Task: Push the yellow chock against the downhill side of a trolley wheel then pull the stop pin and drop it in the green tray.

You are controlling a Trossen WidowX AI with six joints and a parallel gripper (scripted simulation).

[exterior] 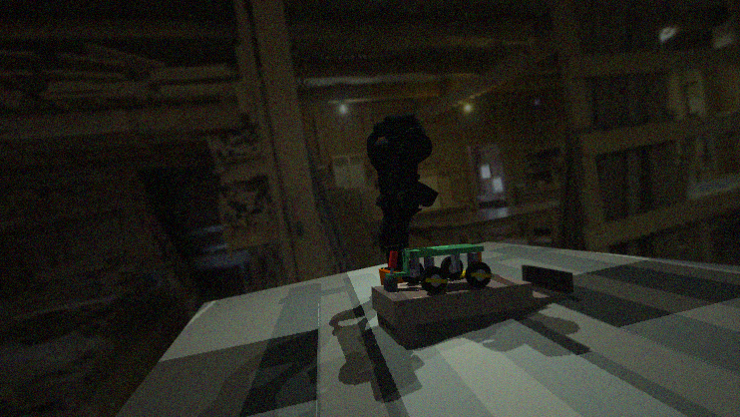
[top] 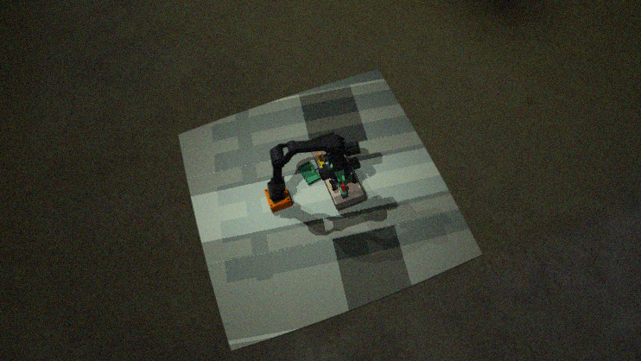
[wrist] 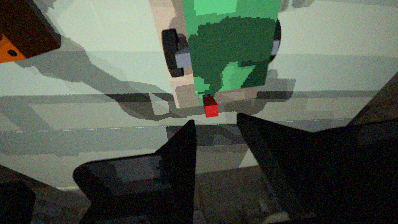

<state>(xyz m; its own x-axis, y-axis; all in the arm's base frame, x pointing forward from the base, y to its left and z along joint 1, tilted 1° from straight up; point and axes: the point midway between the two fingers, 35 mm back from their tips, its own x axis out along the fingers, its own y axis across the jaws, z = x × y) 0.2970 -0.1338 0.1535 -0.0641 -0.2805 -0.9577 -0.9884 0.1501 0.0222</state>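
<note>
Right now the red-headed stop pin is 6 cm below my gripper tip and 2 cm to the right of it. The rest, counted from my gripper tip: yellow chock: 20 cm to the left, 11 cm below, 1 cm behind; then ramp: 15 cm below, 9 cm to the left, 3 cm ahead; then trolley: 9 cm to the left, 8 cm below, 3 cm ahead.
</note>
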